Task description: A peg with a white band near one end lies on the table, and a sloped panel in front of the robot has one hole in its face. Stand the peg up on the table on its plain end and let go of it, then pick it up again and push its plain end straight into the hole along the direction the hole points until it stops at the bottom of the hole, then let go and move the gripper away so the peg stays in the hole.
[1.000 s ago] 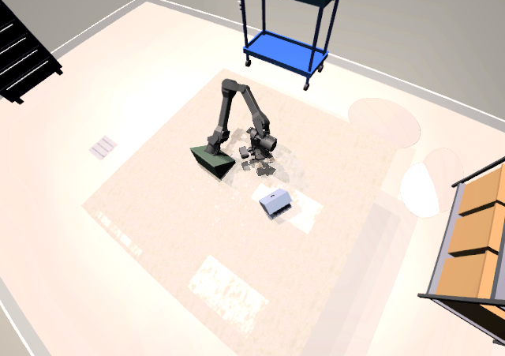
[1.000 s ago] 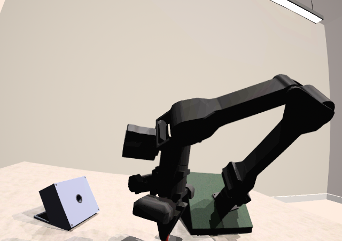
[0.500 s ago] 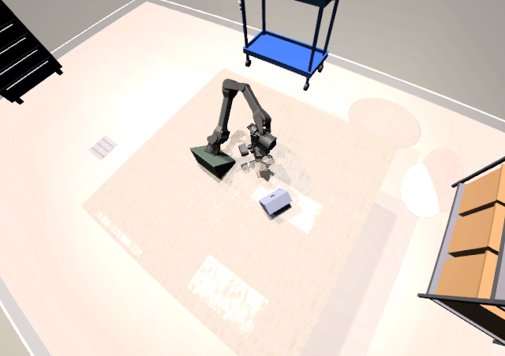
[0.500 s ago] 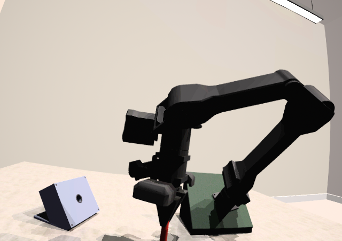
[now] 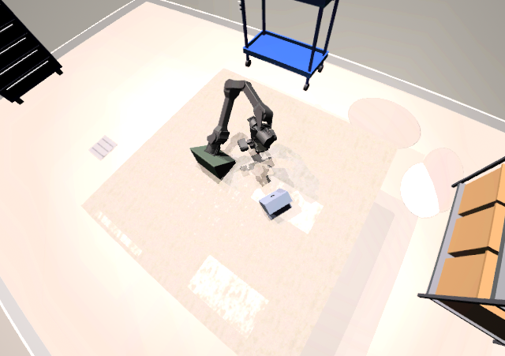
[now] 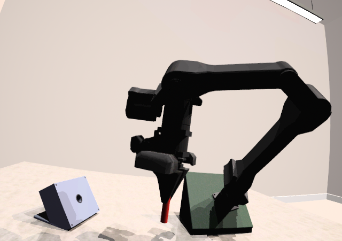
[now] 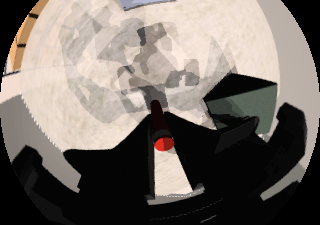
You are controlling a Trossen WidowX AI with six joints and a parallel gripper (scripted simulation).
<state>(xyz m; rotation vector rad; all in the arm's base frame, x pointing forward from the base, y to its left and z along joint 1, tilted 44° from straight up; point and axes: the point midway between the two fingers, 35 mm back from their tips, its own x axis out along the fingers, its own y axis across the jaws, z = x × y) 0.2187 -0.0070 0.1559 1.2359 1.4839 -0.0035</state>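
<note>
My gripper tip is 190 mm short of the sloped panel, 190 mm to the left of it and 80 mm above it. From my gripper tip the other things lie so: peg 20 mm above.
</note>
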